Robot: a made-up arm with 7 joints. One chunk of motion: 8 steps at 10 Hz.
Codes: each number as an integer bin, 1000 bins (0 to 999) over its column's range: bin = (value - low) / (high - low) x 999, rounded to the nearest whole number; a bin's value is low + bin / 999 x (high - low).
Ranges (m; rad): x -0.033..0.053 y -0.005..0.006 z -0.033..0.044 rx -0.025..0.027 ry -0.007..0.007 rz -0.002..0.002
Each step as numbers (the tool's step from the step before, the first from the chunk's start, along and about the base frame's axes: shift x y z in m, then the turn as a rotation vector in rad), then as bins.
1 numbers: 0.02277 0.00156 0.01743 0.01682 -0.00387 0.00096
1 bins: 648 596 654 803 223 739
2 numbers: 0.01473 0.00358 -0.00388 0.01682 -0.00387 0.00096
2 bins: 554 779 378 803 223 739
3 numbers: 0.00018 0.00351 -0.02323 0.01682 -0.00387 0.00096
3 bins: 385 773 127 803 223 739
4 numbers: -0.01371 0.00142 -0.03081 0.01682 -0.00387 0.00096
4 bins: 224 583 28 803 223 739
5 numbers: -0.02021 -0.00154 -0.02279 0.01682 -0.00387 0.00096
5 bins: 149 314 132 803 223 739
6 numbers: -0.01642 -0.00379 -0.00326 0.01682 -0.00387 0.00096
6 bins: 193 110 386 803 223 739
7 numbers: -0.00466 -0.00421 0.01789 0.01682 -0.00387 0.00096
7 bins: 329 72 660 803 223 739
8 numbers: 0.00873 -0.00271 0.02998 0.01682 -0.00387 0.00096
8 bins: 485 208 817 803 223 739
